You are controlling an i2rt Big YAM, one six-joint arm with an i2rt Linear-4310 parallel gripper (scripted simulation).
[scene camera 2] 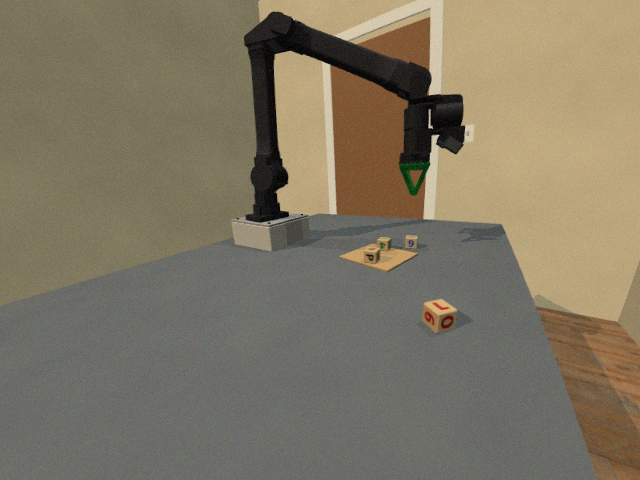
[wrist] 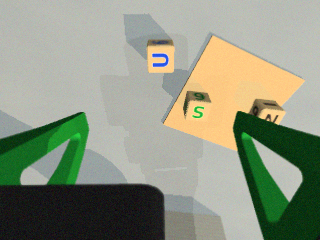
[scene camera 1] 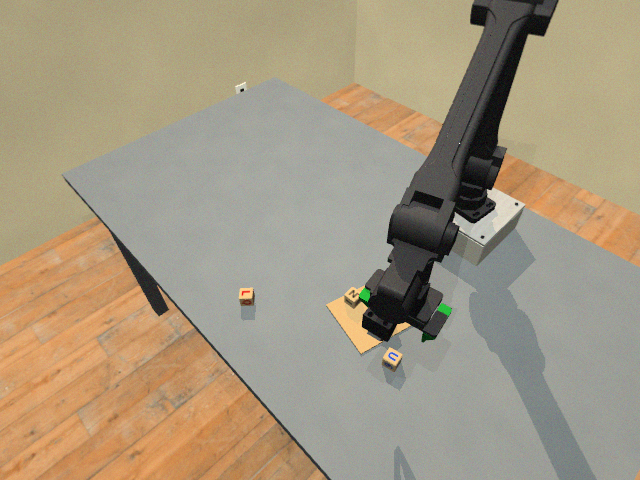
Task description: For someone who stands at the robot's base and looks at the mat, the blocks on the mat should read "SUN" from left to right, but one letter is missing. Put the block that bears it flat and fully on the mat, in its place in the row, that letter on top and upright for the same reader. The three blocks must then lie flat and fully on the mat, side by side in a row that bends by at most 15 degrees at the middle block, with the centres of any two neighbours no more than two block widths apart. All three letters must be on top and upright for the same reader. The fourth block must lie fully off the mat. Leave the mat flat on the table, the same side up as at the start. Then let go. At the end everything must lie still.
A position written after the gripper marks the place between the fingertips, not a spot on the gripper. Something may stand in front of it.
In view: the gripper [scene camera 1: 399, 325] and a tan mat [scene camera 1: 350, 319].
The tan mat also shows in scene camera 2 [scene camera 2: 391, 259] and in the wrist view [wrist: 233, 78]. The gripper also shows in scene camera 2 [scene camera 2: 414, 193] and in the wrist view [wrist: 160, 120].
